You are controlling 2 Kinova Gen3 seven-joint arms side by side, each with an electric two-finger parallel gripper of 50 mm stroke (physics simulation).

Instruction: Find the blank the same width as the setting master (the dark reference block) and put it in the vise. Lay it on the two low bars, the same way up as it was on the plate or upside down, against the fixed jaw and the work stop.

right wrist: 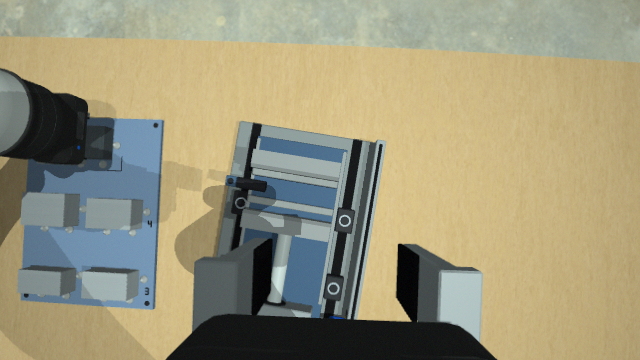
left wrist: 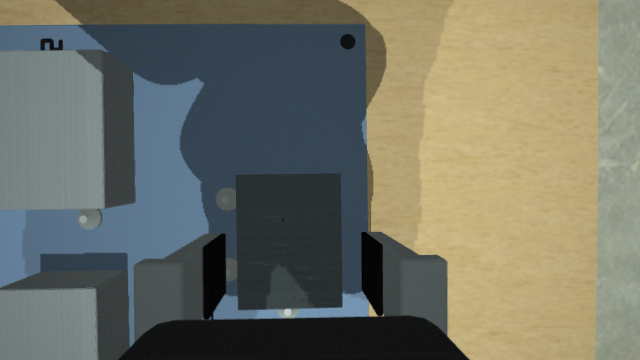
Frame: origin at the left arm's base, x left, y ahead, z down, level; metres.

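Seen in the pictures: left gripper, between the fingertips: (right wrist: 80, 138) (left wrist: 294, 262); right gripper, between the fingertips: (right wrist: 334, 268).
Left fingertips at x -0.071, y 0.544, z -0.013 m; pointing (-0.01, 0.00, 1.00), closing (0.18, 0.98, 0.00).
Pixels of each thing's top centre, then the offset from my left fingertips to it. "pt": a spot on its surface instead. Level surfaces: height alone.
- dark setting master, centre of its top: (left wrist: 289, 241) (right wrist: 84, 141) dy -0.003, dx +0.005, dz +0.018 m
- blue plate, centre of its top: (left wrist: 85, 236) (right wrist: 89, 211) dy -0.093, dx -0.012, dz +0.043 m
- vise, a spot on its surface: (right wrist: 299, 132) pt dy +0.072, dx -0.269, dz +0.031 m
- wooden table, height of its surface: dz +0.051 m
The dark setting master (left wrist: 289, 235) (right wrist: 99, 142) sits on the blue plate (left wrist: 160, 150) (right wrist: 107, 180). My left gripper (left wrist: 294, 262) is open above it, with one finger to each side of it and neither touching it. Four light grey blanks stand on the plate in the right wrist view: two in the middle rows (right wrist: 50, 210) (right wrist: 114, 214) and two at the bottom (right wrist: 46, 281) (right wrist: 110, 284). The vise (right wrist: 299, 132) lies at an angle on the table, with its low bars (right wrist: 295, 177) (right wrist: 292, 205) bare and its work stop (right wrist: 250, 184) at the left. My right gripper (right wrist: 334, 268) is open and empty above the vise's near end.
Small round pins (left wrist: 90, 219) (right wrist: 117, 145) stand on the plate beside the blocks. The left arm (right wrist: 50, 120) reaches over the plate's far left corner in the right wrist view. The wooden table (left wrist: 500, 175) (right wrist: 500, 150) ends at a grey floor (left wrist: 620, 175) (right wrist: 320, 20).
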